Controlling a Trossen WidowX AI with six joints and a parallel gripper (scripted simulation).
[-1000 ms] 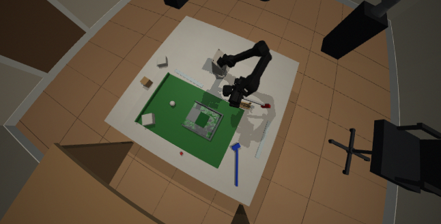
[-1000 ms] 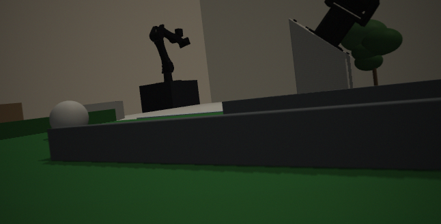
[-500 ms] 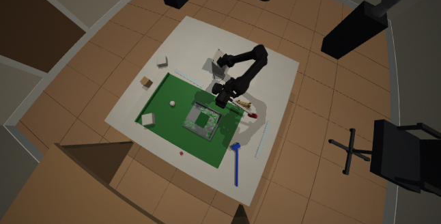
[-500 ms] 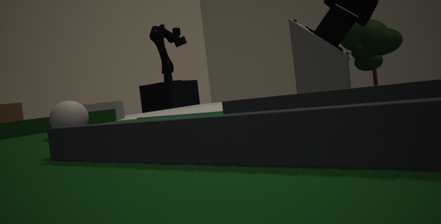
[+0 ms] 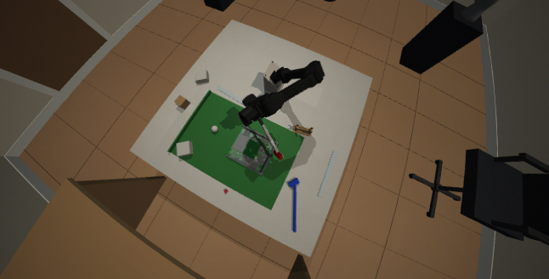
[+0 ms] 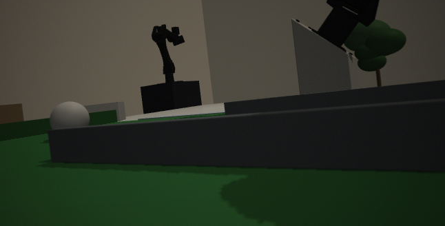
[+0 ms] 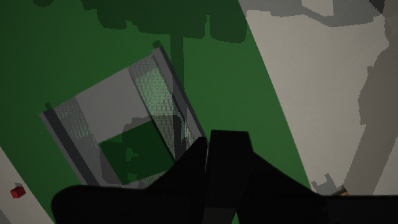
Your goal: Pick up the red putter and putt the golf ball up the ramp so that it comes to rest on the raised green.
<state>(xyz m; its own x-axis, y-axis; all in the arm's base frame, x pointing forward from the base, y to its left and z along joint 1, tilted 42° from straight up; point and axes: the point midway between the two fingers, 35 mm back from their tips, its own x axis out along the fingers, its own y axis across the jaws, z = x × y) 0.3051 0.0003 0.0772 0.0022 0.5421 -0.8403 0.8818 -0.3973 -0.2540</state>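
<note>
My gripper tip is 11 cm to the right of the red putter, 6 cm short of it and 2 cm above it. From my gripper tip the other things lie so: wooden rack: 27 cm to the left, 13 cm below, 10 cm behind; then white golf ball: 24 cm to the right, 16 cm ahead, 14 cm below; then red item: 44 cm ahead, 16 cm below, 2 cm to the left.
</note>
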